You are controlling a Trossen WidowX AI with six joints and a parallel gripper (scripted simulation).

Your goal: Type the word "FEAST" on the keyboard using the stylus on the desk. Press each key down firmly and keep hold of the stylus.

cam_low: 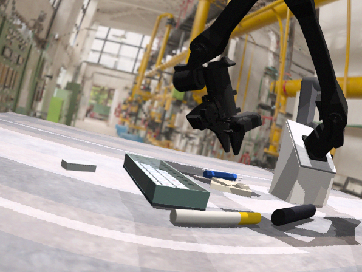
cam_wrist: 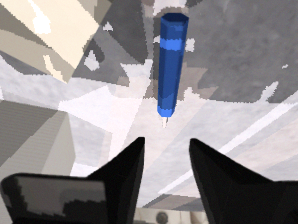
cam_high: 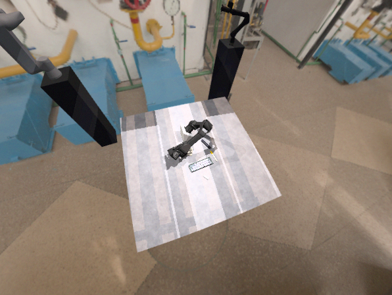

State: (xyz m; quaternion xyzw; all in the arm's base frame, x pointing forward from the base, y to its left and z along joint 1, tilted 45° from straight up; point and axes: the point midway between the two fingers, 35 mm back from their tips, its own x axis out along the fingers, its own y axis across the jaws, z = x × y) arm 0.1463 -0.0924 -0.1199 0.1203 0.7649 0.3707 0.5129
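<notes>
My gripper tip is 6 cm above the blue stylus, 2 cm past it and 1 cm to the left of it. From my gripper tip the other things lie so: yellow marker 32 cm to the left, 16 cm ahead, 6 cm below; grey stylus tip 6 cm below, 5 cm behind, 1 cm to the right; cream block 10 cm to the left, 6 cm below, 4 cm ahead.
</notes>
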